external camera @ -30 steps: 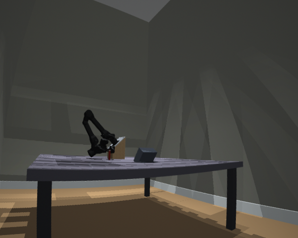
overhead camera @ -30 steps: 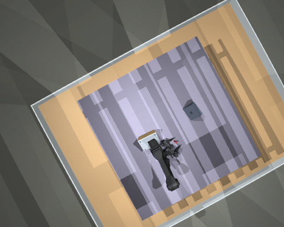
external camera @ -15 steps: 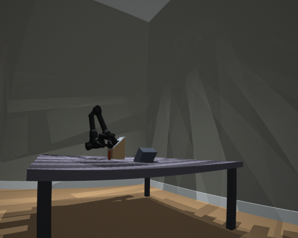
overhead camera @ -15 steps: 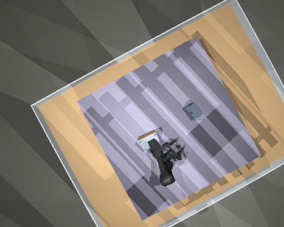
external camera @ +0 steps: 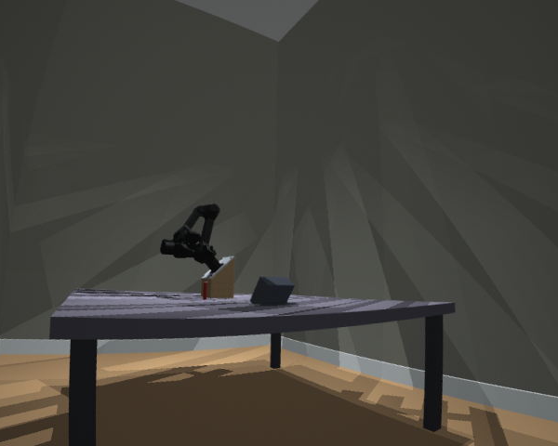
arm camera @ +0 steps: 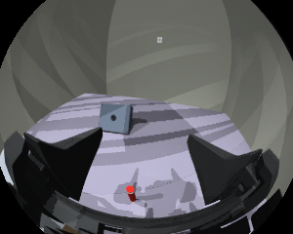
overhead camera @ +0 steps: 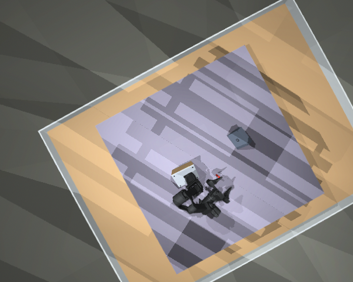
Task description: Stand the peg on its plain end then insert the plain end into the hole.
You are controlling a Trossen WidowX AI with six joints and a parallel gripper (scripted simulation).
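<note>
Now: gripper tip 20 mm past the red peg, 20 mm to the right of it and 140 mm above it. The rest, counted from my gripper tip: sloped panel 260 mm ahead, 180 mm to the left, 150 mm below.
</note>
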